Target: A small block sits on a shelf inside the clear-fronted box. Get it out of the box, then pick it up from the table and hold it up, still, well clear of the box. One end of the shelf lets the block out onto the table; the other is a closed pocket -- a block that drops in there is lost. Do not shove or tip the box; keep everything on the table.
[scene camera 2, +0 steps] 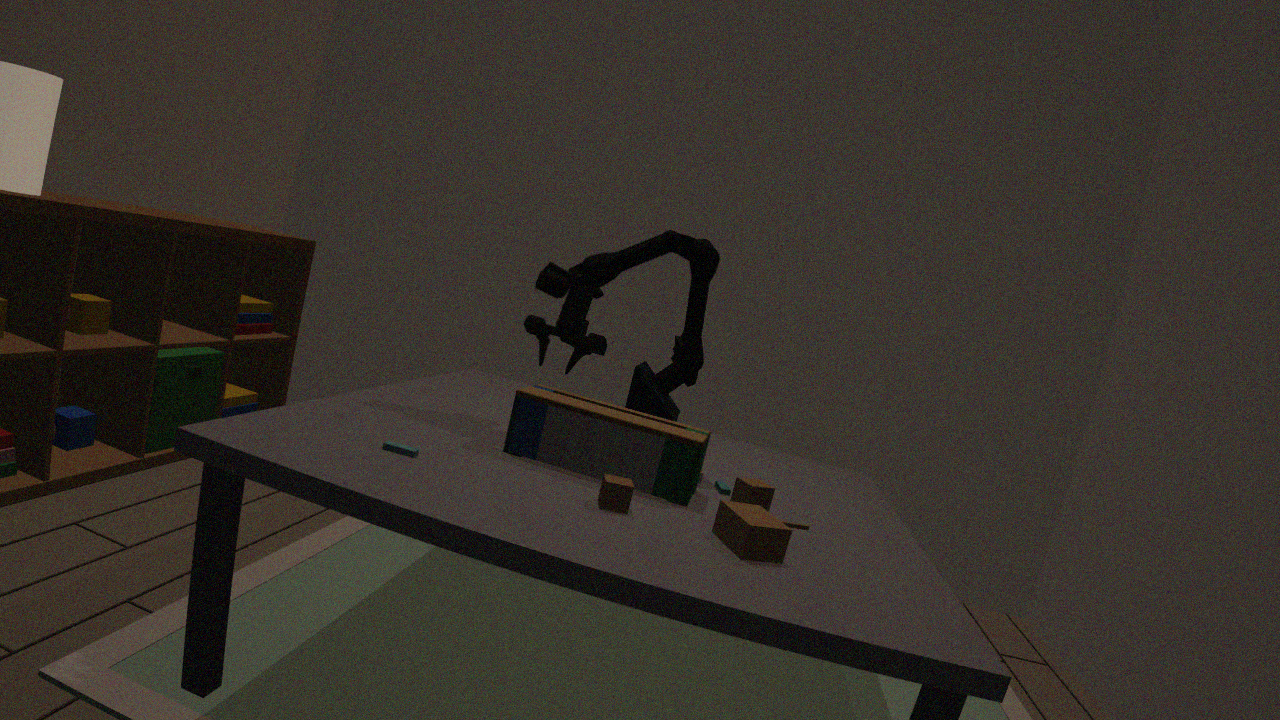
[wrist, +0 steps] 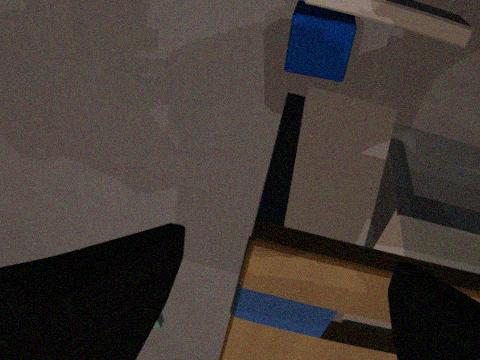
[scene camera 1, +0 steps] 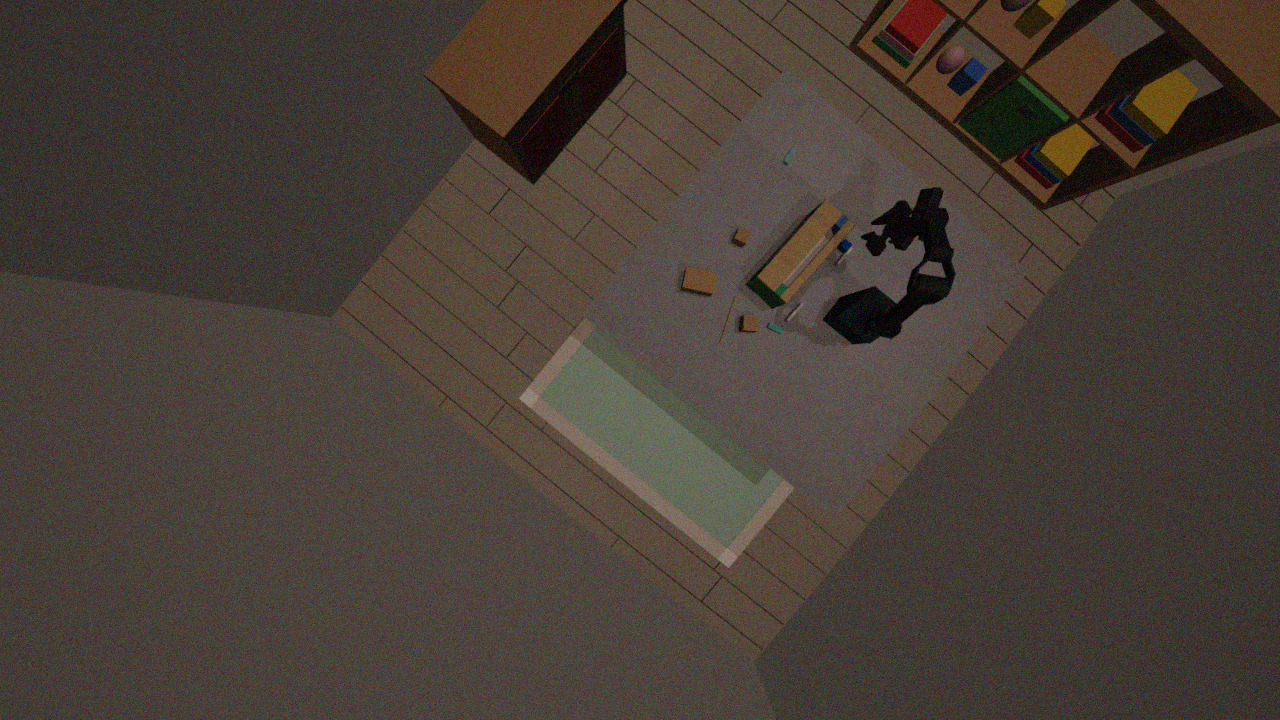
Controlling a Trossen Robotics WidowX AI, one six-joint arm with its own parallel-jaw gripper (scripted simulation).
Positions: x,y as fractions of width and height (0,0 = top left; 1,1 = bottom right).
box: scene camera 2 0.52,0.64; wrist 0.73,0.54; scene camera 1 0.63,0.35
